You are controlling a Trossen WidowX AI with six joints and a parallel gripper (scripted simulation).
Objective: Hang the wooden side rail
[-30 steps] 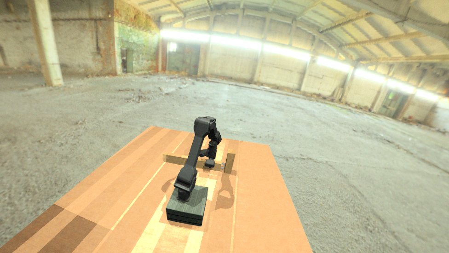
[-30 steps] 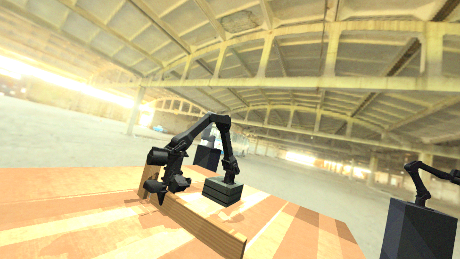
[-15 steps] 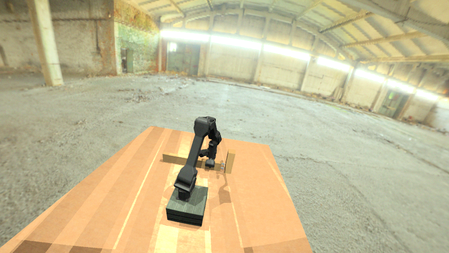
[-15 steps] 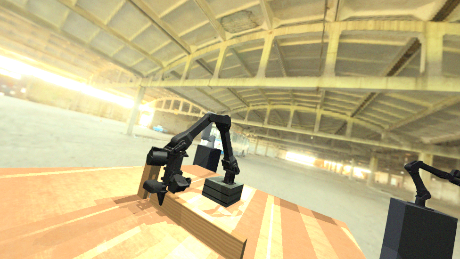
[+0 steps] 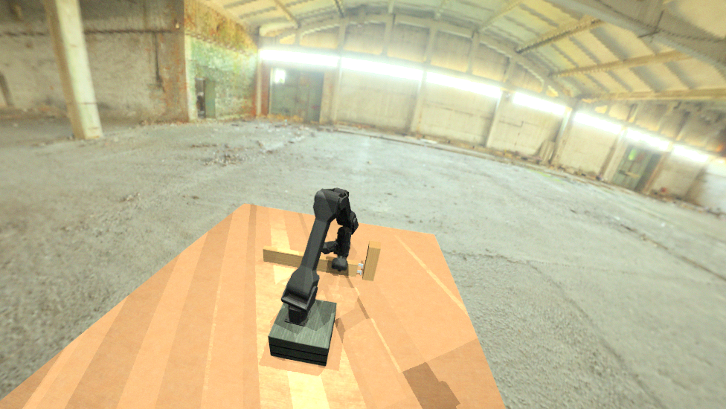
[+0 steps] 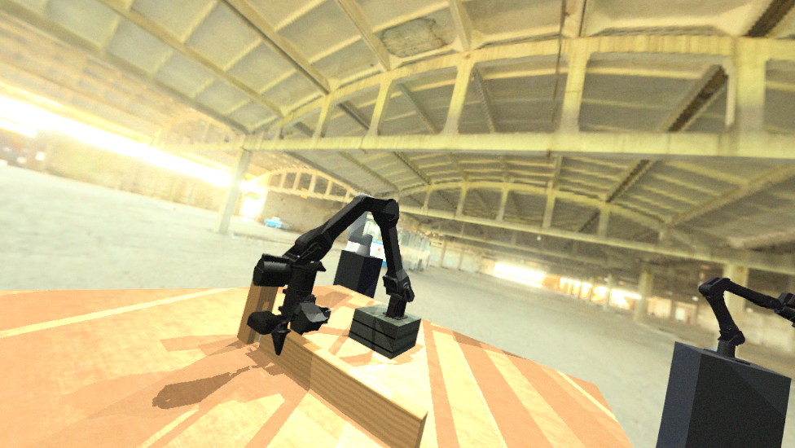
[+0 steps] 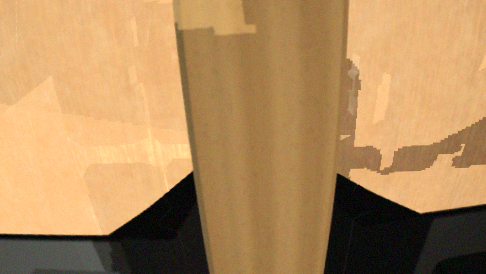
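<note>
Now: gripper tip 13 cm to the left of the upright headboard post, 7 cm below it and 1 cm short of it.
</note>
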